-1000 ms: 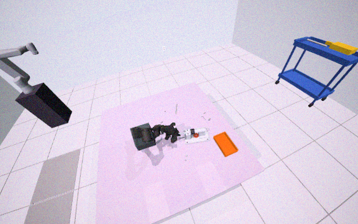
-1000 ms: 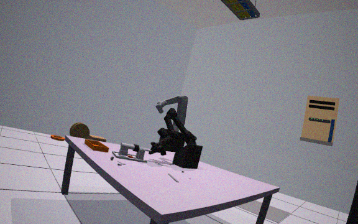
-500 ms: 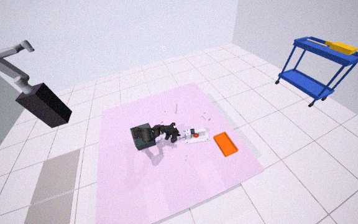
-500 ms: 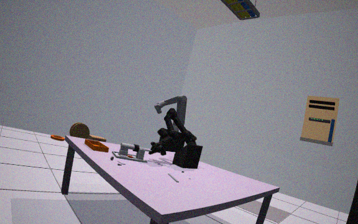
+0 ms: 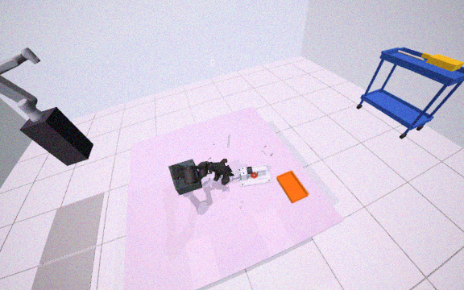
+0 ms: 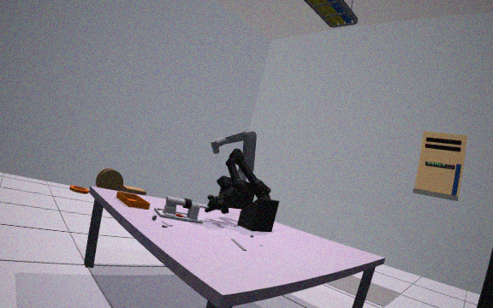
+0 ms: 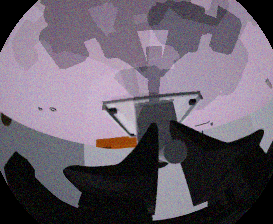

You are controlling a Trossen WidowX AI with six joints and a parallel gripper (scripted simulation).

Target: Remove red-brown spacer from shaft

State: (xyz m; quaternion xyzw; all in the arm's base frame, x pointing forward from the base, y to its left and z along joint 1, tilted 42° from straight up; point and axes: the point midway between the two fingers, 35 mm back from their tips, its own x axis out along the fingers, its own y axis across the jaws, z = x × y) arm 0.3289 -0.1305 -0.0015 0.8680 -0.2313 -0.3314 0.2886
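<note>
My gripper tip is now 5 cm short of the shaft, 3 cm below it and 1 cm to the left of it. From my gripper tip the other things lie so: orange tray (34 cm ahead, 21 cm to the right, 4 cm below).
</note>
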